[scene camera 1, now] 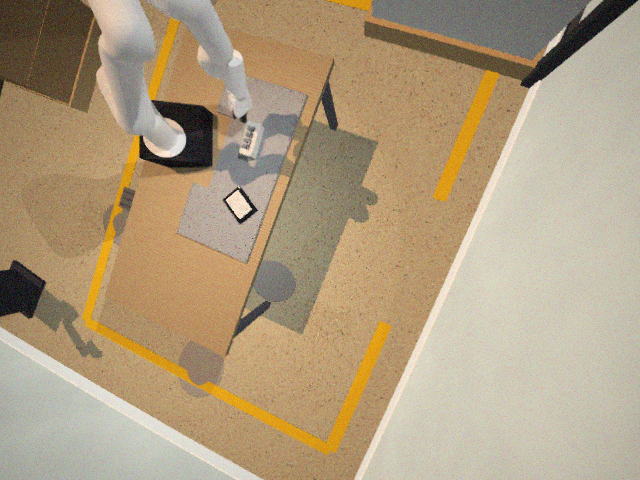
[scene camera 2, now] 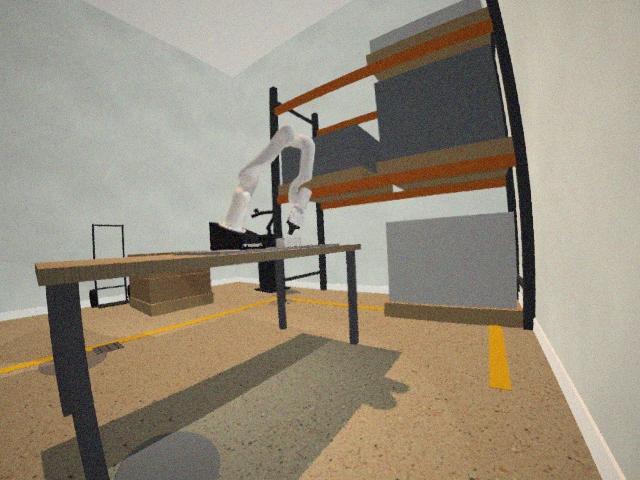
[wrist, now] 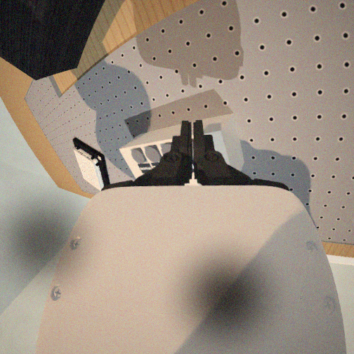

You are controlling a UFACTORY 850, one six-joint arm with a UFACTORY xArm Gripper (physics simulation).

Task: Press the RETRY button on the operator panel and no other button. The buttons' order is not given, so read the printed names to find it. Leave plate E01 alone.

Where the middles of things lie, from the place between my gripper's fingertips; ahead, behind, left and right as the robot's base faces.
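Here is the white operator panel (wrist: 223, 129), and counting from my hand I find it 60 mm ahead, 60 mm to the right and 50 mm below.
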